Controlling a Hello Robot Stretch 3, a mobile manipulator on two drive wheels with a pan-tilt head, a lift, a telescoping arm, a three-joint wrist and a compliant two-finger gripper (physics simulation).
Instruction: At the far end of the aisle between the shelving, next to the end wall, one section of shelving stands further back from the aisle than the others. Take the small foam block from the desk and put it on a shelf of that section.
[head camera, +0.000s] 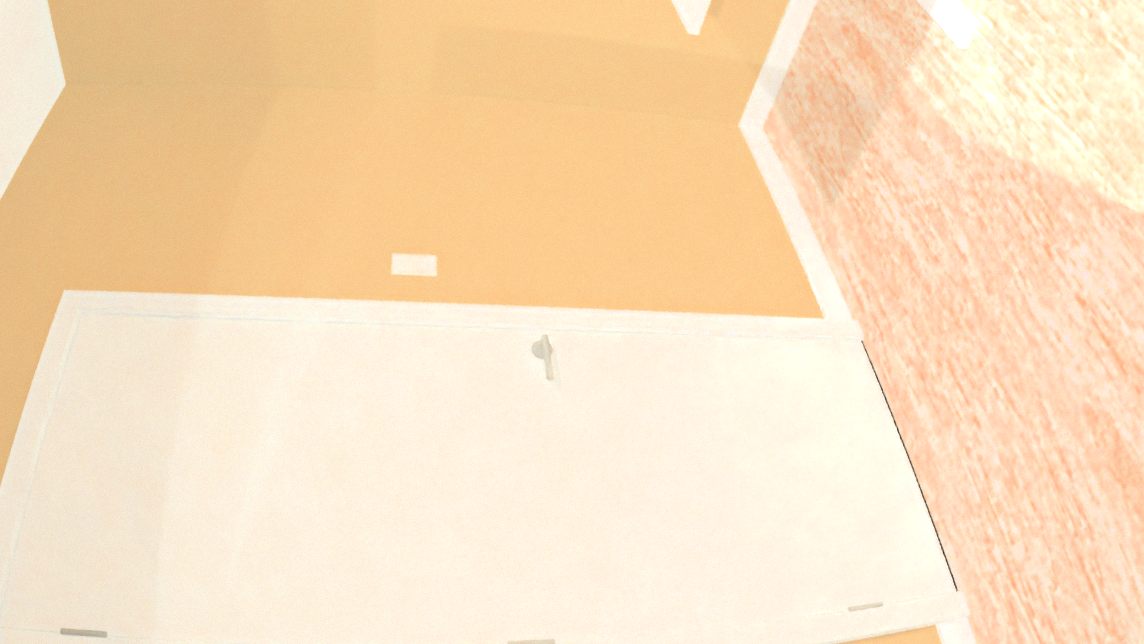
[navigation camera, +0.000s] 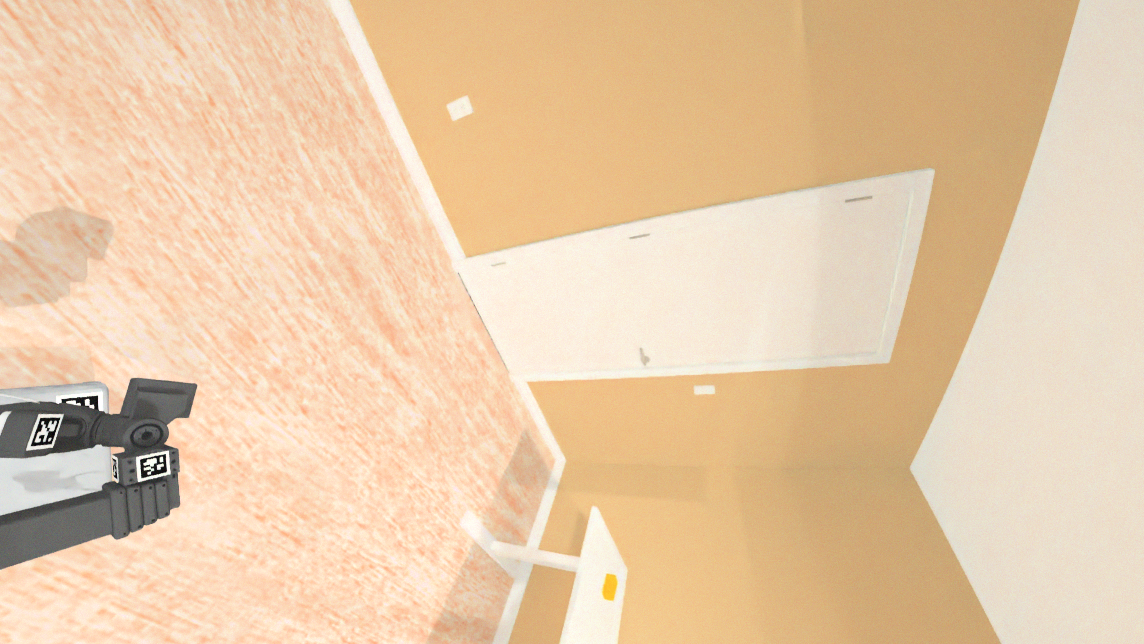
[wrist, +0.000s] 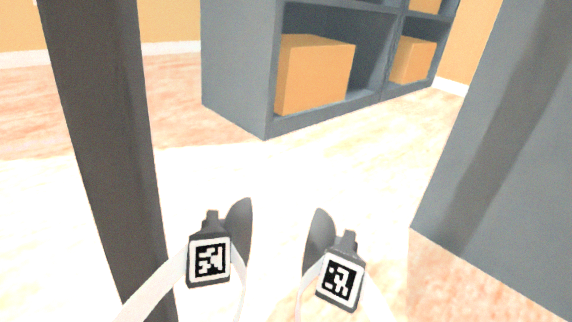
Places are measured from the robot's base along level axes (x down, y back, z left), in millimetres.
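Pixels of known places: gripper, fingertip midpoint: (wrist: 280, 225).
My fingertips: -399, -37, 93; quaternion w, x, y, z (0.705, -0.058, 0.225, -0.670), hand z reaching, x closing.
Note:
Behind a point stands the place of what it marks, as x, y, z.
The small foam block (navigation camera: 610, 587) {-755, 1108, -1448} is a yellow block on top of the white desk (navigation camera: 590, 612) {-720, 1094, -1265} at the bottom of the navigation view. A white corner of the desk (head camera: 693, 14) {-720, 740, -1413} shows at the top of the head view. My gripper (wrist: 280, 225) {-399, -37, 93} is open and empty in the wrist view, away from the block. Grey shelving (wrist: 232, 75) {-207, -14, 1149} with orange boxes stands ahead in the wrist view, and another grey shelving side (wrist: 505, 175) {-252, -582, 370} is close on the right. Which section stands further back cannot be told.
A closed white door (head camera: 496, 464) {-1055, -181, -1682} (navigation camera: 704, 288) {-1271, -256, -1628} is set in the orange wall (head camera: 512, 192) {-944, 524, -2220} (navigation camera: 640, 120) {-1119, -874, -1200}. The dark mast (wrist: 107, 125) {-453, 62, 116} runs down the left of the wrist view. My wrist joints (navigation camera: 146, 464) {-621, 53, -138} show at the left of the navigation view.

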